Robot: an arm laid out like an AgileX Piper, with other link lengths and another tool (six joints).
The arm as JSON. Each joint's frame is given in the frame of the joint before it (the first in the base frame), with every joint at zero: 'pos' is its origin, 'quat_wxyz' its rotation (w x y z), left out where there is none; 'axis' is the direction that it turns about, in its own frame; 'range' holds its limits. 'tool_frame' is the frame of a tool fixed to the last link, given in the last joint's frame.
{
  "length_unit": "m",
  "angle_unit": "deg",
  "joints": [
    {
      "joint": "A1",
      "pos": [
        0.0,
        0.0,
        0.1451
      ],
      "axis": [
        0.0,
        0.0,
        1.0
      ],
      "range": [
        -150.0,
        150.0
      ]
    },
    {
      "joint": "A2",
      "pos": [
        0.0,
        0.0,
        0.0
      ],
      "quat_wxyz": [
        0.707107,
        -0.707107,
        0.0,
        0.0
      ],
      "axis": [
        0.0,
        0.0,
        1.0
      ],
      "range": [
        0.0,
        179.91
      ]
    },
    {
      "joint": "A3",
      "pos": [
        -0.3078,
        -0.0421,
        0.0
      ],
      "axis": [
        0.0,
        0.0,
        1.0
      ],
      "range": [
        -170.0,
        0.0
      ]
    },
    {
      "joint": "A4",
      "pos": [
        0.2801,
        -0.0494,
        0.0
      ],
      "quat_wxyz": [
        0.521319,
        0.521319,
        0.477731,
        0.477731
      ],
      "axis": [
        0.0,
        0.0,
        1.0
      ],
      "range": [
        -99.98,
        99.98
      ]
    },
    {
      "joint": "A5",
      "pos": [
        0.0,
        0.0,
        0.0
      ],
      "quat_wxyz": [
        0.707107,
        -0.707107,
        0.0,
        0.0
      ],
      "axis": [
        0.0,
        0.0,
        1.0
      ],
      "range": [
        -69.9,
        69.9
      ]
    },
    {
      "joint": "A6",
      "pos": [
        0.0,
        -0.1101,
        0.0
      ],
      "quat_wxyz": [
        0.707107,
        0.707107,
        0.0,
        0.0
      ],
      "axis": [
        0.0,
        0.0,
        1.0
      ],
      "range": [
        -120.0,
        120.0
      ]
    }
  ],
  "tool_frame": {
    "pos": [
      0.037,
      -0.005,
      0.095
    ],
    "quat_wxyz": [
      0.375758,
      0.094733,
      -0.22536,
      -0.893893
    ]
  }
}
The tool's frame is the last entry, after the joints.
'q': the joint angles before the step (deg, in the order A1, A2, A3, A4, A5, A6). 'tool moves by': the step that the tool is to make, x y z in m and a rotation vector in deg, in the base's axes. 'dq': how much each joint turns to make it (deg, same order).
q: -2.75 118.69 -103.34 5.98 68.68 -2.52
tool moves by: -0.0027 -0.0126 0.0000 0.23 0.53 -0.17
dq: -1.65 0.00 0.00 0.47 0.70 -1.52
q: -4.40 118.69 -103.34 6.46 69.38 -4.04
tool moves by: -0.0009 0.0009 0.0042 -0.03 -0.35 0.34
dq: 0.10 -0.54 0.04 0.04 0.17 -0.23
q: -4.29 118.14 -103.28 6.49 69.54 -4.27
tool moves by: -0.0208 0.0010 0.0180 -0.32 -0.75 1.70
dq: 0.04 -5.16 4.63 0.07 -0.06 -1.72
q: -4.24 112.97 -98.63 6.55 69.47 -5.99
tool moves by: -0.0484 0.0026 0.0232 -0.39 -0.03 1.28
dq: 0.05 -9.92 9.94 -0.15 0.05 -1.23
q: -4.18 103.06 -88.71 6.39 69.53 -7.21
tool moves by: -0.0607 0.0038 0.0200 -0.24 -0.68 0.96
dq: -0.01 -12.11 11.45 0.01 0.06 -0.99
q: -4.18 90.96 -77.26 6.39 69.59 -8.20
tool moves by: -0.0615 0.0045 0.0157 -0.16 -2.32 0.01
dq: -0.01 -13.06 10.54 0.01 0.20 0.00
